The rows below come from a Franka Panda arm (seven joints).
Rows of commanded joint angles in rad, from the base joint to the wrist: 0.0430, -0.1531, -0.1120, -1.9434, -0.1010, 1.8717, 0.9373; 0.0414, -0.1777, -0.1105, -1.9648, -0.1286, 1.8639, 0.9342; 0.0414, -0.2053, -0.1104, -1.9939, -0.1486, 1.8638, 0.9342; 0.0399, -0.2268, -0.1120, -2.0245, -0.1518, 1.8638, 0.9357; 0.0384, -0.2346, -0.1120, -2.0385, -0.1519, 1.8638, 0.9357; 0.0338, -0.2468, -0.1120, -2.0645, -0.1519, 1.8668, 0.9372; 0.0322, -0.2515, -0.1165, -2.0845, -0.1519, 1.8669, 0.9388; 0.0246, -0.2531, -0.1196, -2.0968, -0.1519, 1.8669, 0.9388
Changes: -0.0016, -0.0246, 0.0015, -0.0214, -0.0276, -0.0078, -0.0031; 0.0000, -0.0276, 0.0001, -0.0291, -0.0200, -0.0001, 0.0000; -0.0015, -0.0215, -0.0016, -0.0306, -0.0032, 0.0000, 0.0015; -0.0015, -0.0078, 0.0000, -0.0140, -0.0001, 0.0000, 0.0000; -0.0046, -0.0122, 0.0000, -0.0260, 0.0000, 0.0030, 0.0015; -0.0016, -0.0047, -0.0045, -0.0200, 0.0000, 0.0001, 0.0016; -0.0076, -0.0016, -0.0031, -0.0123, 0.0000, 0.0000, 0.0000
